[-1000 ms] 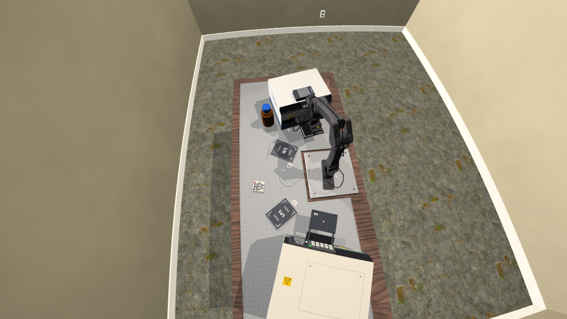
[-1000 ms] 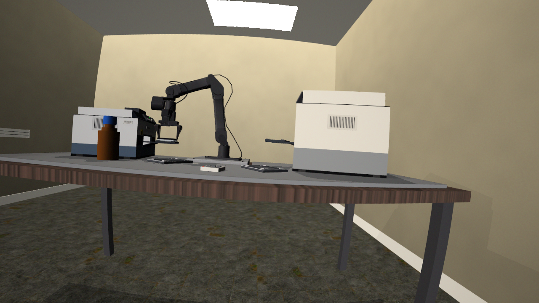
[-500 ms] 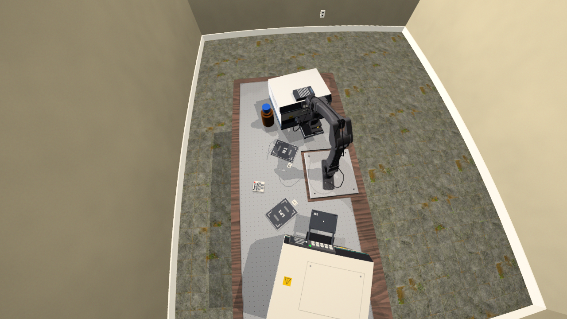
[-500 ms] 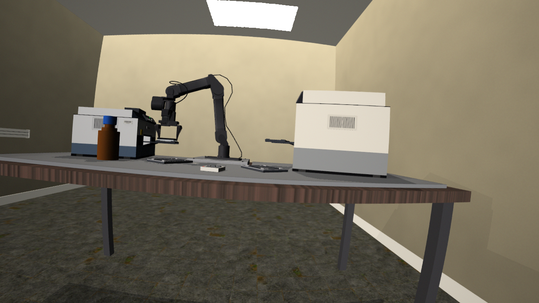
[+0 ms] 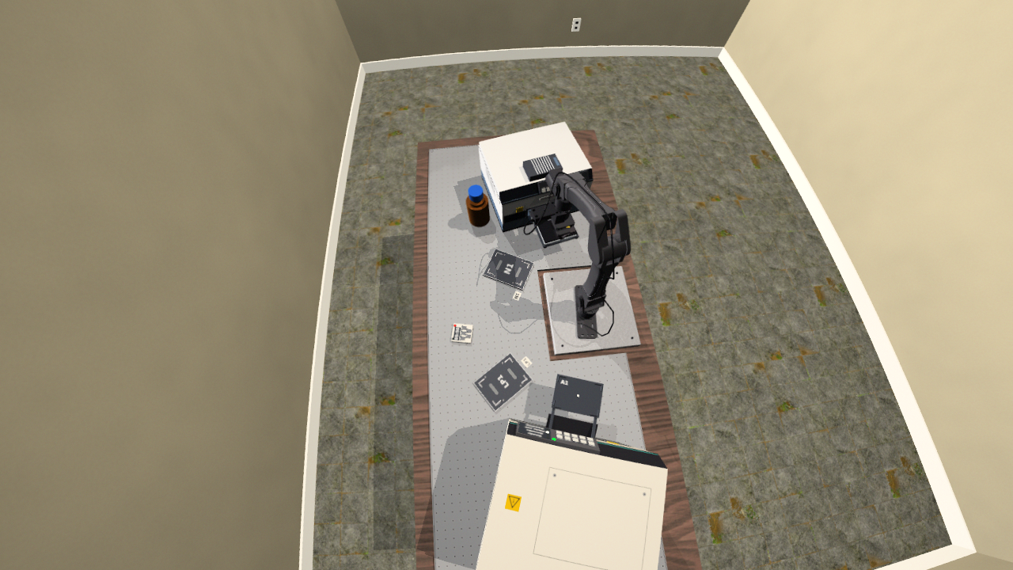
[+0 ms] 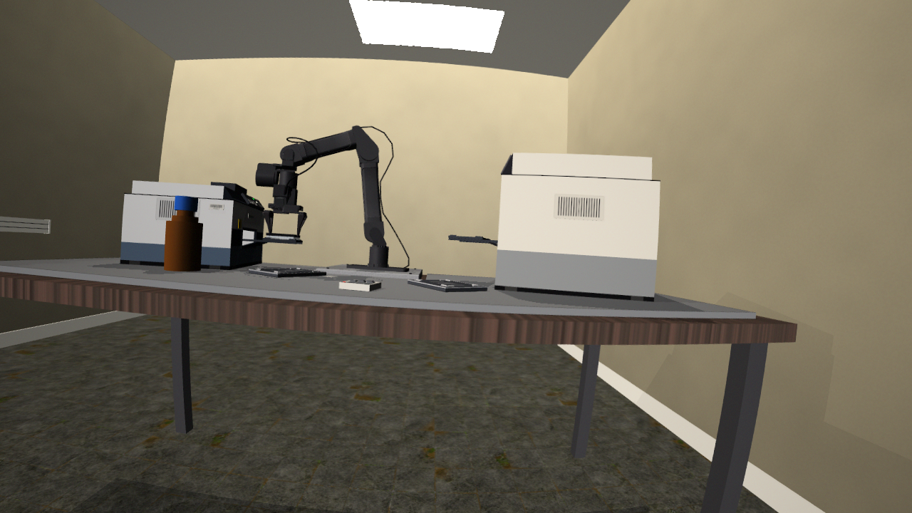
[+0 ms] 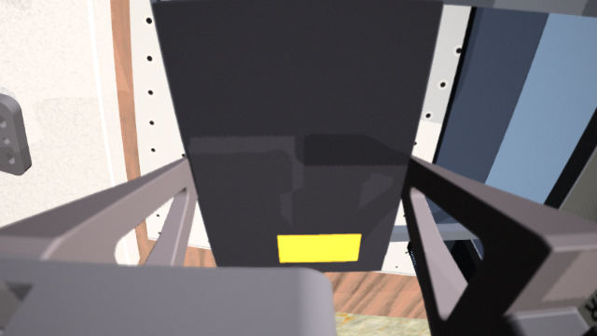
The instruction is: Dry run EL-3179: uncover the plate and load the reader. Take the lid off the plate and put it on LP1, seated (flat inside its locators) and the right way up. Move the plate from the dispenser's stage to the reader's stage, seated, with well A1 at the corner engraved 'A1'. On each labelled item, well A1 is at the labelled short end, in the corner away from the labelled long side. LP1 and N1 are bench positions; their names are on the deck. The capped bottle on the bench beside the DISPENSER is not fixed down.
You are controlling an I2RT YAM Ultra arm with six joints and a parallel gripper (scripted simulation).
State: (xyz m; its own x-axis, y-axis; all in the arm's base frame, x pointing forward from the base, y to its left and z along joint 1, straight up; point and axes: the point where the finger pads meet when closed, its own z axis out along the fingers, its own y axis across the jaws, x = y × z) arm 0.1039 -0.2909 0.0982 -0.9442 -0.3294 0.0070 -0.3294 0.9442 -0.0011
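Now: the lid right at my hand. Round my hand: LP1 tag 11 cm ahead, 47 cm to the left, 11 cm below; then capped brown bottle 30 cm ahead, 11 cm to the right; then clear well plate 1 cm below.
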